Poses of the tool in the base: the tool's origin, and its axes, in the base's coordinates. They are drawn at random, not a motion.
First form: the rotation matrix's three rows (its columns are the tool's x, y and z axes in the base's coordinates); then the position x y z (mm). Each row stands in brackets.
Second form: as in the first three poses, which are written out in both.
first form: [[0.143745 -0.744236 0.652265], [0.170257 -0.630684 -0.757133], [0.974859 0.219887 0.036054]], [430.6 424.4 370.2]
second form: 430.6 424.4 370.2 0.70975 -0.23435 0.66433 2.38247
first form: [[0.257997 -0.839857 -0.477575], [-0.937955 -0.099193 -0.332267], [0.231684 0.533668 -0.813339]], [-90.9 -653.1 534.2]
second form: -90.9 -653.1 534.2 0.77067 -0.63123 -0.08731 2.54502
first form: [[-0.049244 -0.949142 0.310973], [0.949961 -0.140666 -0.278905], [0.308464 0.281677 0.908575]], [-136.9 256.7 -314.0]
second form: -136.9 256.7 -314.0 0.28311 0.00127 0.95909 1.71193
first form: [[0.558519 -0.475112 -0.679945], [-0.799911 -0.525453 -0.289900], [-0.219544 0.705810 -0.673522]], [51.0 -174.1 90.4]
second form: 51.0 -174.1 90.4 0.87032 -0.40242 -0.28390 2.53261
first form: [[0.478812 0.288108 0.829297], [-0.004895 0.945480 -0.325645], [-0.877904 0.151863 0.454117]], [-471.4 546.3 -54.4]
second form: -471.4 546.3 -54.4 0.26576 0.95015 -0.16307 1.11608
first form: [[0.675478 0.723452 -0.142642], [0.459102 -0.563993 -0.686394], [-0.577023 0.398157 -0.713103]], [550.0 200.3 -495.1]
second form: 550.0 200.3 -495.1 0.90542 0.36264 -0.22069 2.49944
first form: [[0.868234 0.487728 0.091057], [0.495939 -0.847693 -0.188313], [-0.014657 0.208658 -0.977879]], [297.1 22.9 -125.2]
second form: 297.1 22.9 -125.2 0.96613 0.25728 0.01998 2.93468
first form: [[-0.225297 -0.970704 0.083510], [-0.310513 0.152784 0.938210], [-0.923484 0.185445 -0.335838]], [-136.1 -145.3 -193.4]
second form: -136.1 -145.3 -193.4 -0.53010 0.70913 0.46491 2.35206
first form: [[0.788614 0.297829 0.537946], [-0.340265 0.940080 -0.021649], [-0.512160 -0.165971 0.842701]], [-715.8 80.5 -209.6]
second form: -715.8 80.5 -209.6 -0.11665 0.84876 -0.51575 0.66697
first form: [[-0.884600 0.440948 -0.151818], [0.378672 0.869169 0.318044], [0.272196 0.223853 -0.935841]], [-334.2 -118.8 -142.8]
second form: -334.2 -118.8 -142.8 -0.21466 -0.96632 -0.14192 2.92040
